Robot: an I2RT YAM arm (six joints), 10 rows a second.
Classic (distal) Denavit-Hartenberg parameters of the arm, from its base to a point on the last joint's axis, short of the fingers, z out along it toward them. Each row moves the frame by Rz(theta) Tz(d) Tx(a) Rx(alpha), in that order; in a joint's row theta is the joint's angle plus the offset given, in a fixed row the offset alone. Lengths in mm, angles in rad.
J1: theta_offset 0; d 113.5; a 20; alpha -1.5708
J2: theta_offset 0; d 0; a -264; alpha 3.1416
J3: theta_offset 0.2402; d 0; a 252.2; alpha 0
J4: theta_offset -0.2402; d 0; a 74; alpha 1.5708
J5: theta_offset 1.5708; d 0; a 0; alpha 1.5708
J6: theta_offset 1.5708; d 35.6; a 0; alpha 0
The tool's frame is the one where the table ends.
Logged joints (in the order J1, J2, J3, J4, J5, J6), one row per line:
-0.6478, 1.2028, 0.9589, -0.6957, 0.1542, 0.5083
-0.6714, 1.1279, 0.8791, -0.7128, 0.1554, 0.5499
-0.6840, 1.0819, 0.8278, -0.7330, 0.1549, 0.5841
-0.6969, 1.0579, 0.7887, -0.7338, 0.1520, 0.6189
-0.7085, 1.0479, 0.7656, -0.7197, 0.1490, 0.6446
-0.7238, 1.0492, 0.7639, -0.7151, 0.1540, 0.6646
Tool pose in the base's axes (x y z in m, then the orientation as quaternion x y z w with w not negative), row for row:
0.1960, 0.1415, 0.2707, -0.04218, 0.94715, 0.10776, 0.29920
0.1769, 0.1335, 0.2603, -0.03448, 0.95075, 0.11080, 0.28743
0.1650, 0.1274, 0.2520, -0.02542, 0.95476, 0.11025, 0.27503
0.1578, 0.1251, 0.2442, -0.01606, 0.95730, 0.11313, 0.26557
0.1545, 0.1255, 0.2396, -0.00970, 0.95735, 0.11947, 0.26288
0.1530, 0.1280, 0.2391, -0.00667, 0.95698, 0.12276, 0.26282
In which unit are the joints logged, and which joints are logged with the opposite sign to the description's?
The joints are logged in radians. Opposite sign: J1.
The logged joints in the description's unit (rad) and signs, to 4 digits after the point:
0.6478, 1.2028, 0.9589, -0.6957, 0.1542, 0.5083
0.6714, 1.1279, 0.8791, -0.7128, 0.1554, 0.5499
0.6840, 1.0819, 0.8278, -0.7330, 0.1549, 0.5841
0.6969, 1.0579, 0.7887, -0.7338, 0.1520, 0.6189
0.7085, 1.0479, 0.7656, -0.7197, 0.1490, 0.6446
0.7238, 1.0492, 0.7639, -0.7151, 0.1540, 0.6646

